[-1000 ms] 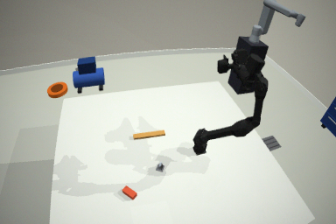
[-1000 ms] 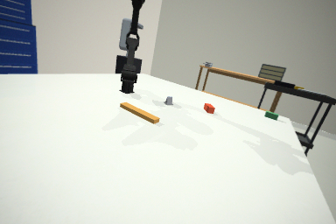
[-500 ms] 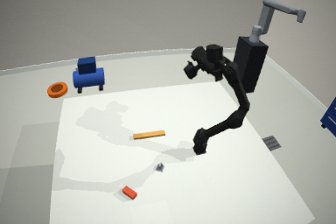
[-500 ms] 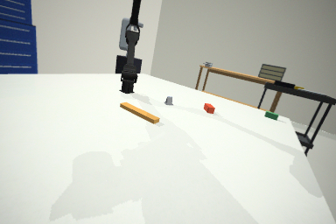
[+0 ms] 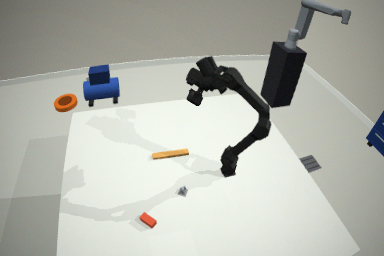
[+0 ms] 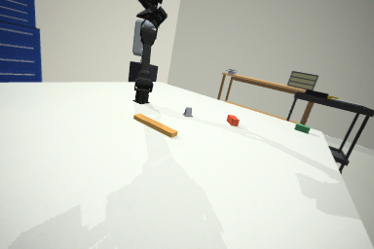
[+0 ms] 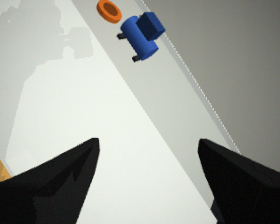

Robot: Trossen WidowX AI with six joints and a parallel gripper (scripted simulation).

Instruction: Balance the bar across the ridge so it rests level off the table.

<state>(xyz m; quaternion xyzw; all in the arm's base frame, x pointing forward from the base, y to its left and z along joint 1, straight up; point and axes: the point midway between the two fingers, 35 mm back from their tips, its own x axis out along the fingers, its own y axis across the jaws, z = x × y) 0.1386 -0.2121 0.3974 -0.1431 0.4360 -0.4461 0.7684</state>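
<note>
My gripper tip is 11 cm short of the bar, 7 cm to the right of it and 37 cm above it. Round my gripper tip: red block: 29 cm ahead, 43 cm to the left, 36 cm below; green block: 59 cm ahead, 74 cm to the left, 36 cm below.
</note>
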